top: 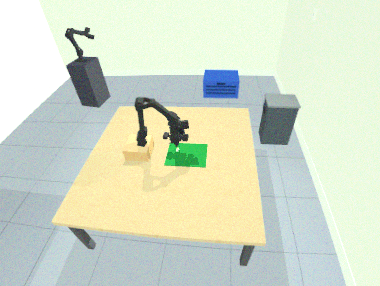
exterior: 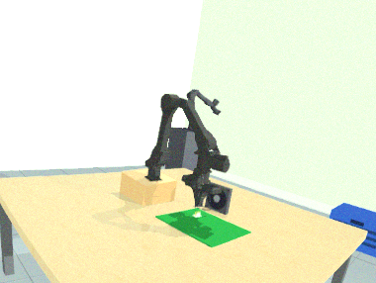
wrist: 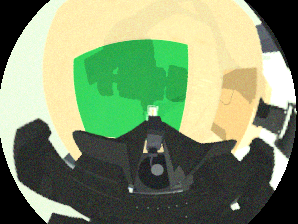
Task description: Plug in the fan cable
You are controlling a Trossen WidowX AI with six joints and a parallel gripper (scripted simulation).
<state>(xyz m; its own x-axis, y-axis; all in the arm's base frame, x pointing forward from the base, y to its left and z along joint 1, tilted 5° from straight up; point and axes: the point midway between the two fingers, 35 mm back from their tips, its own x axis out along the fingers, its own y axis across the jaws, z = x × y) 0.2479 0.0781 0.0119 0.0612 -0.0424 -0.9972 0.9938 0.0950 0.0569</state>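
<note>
My gripper tip is now 1 cm to the right of the dark plug and 1 cm below it. The rest, counted from my gripper tip: green board (8 cm ahead, 2 cm to the right, 8 cm below); then black fan (4 cm behind, 14 cm to the left).
</note>
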